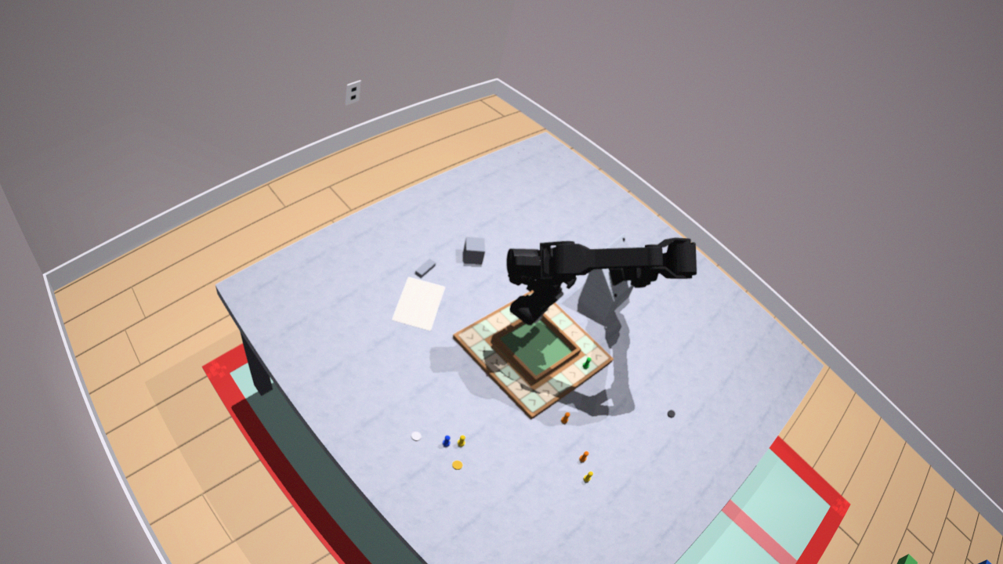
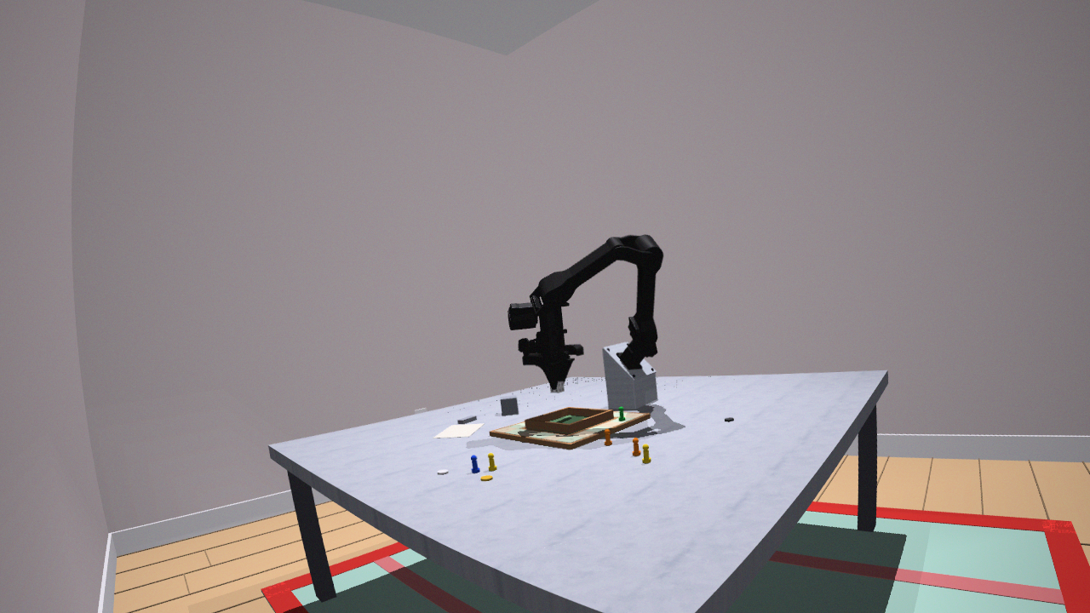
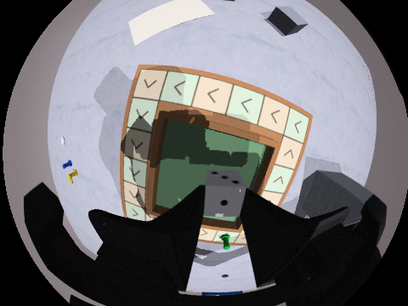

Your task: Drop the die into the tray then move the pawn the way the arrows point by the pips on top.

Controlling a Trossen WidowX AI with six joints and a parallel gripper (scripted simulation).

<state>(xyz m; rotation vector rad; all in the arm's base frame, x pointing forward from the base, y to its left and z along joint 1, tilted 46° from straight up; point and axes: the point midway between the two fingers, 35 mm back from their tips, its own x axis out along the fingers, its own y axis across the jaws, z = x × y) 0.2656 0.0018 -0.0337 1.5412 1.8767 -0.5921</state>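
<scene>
Now: the green pawn 6 cm behind my gripper tip, 15 cm to the left of it and 7 cm below it. Round my gripper tip: green dice tray: 3 cm to the left, 9 cm below; then white sheet: 15 cm ahead, 24 cm to the right, 10 cm below; then grey die: right at my gripper tip.
</scene>
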